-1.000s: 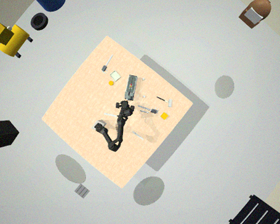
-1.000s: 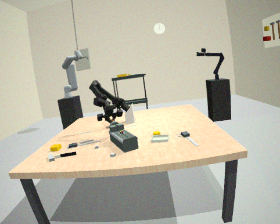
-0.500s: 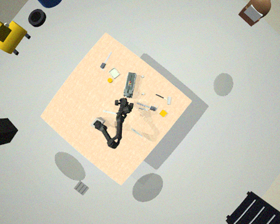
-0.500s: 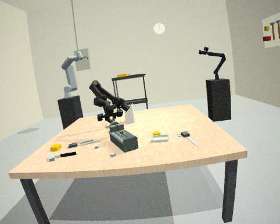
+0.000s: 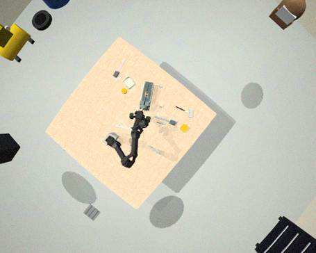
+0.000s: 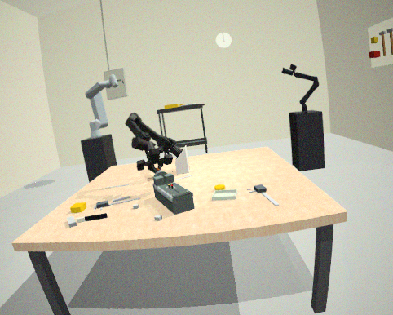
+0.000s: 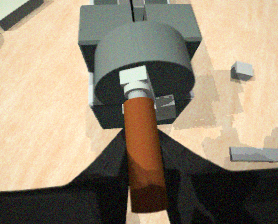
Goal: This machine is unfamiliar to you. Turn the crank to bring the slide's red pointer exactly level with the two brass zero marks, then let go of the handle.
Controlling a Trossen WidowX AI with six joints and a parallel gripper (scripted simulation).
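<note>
My gripper tip is now 10 mm below the crank. The rest, counted from my gripper tip: red pointer (160 mm ahead, 90 mm to the left, 10 mm below); brown crank handle (30 mm above, 10 mm to the right, 10 mm behind); yellow disc (290 mm to the left, 80 mm below, 30 mm ahead).
</note>
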